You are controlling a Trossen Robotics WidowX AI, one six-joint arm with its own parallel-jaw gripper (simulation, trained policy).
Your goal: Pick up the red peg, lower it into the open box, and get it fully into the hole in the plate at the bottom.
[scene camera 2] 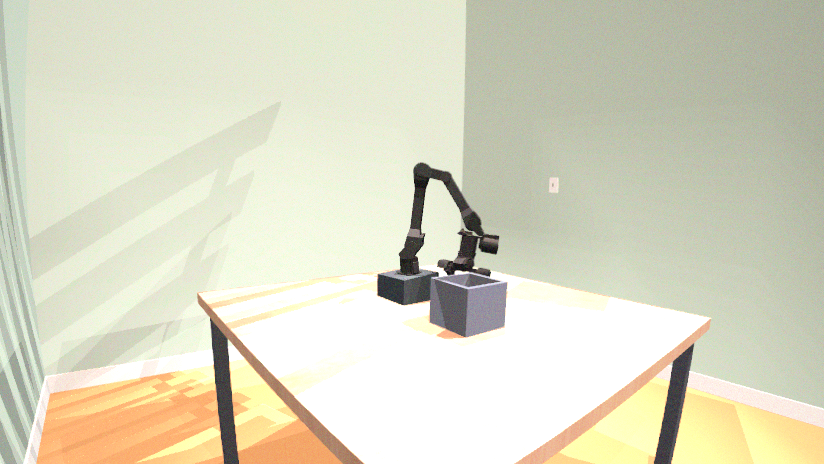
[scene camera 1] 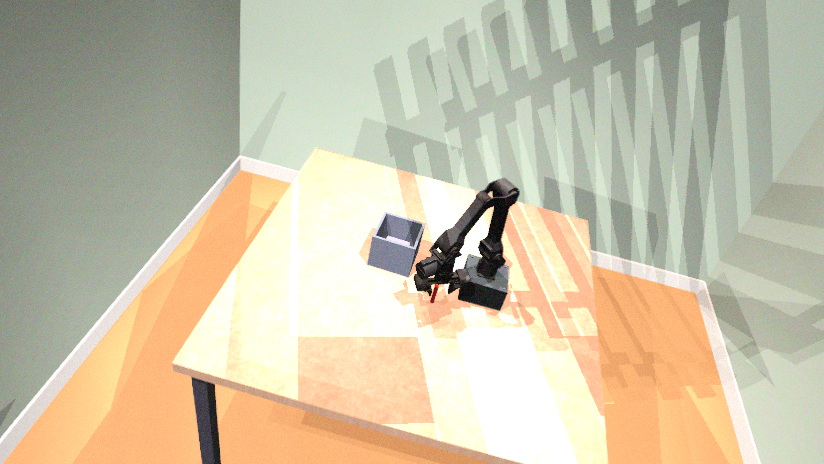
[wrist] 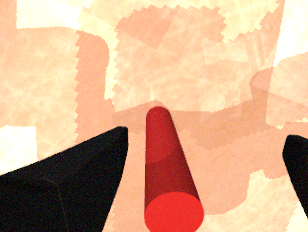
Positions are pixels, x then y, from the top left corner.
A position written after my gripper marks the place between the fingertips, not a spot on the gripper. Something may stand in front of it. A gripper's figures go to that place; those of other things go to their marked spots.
Scene:
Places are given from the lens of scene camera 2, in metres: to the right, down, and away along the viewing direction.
my gripper [scene camera 2: 459, 292]: 0.17, 0.21, 1.50
grey box [scene camera 2: 468, 304]: 0.15, 0.20, 1.13

